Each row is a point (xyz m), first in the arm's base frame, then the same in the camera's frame.
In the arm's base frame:
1: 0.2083 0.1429 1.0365
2: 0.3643 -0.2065 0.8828
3: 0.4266 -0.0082 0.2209
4: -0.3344 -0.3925 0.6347
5: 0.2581 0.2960 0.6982
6: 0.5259 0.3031 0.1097
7: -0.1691 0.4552 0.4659
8: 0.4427 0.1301 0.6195
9: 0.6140 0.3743 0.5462
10: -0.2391 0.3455 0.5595
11: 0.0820 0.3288 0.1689
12: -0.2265 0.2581 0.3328
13: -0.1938 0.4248 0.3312
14: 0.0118 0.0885 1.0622
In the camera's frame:
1: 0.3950 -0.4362 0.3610
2: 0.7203 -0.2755 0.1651
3: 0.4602 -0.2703 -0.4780
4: 0.9200 -0.9808 -0.0517
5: 0.2096 -0.4180 0.0359
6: 0.1353 -0.1939 -0.5660
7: 0.0530 -0.8678 -0.1512
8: 0.3577 -0.2320 -0.0702
9: 0.0992 -0.0780 -0.1317
10: 0.1742 -0.9257 -0.0637
11: 0.1386 -0.6331 -0.4749
12: 0.2400 -0.9253 -0.2980
13: 0.0724 -0.9006 -0.2862
14: 0.4618 -0.6276 0.3947

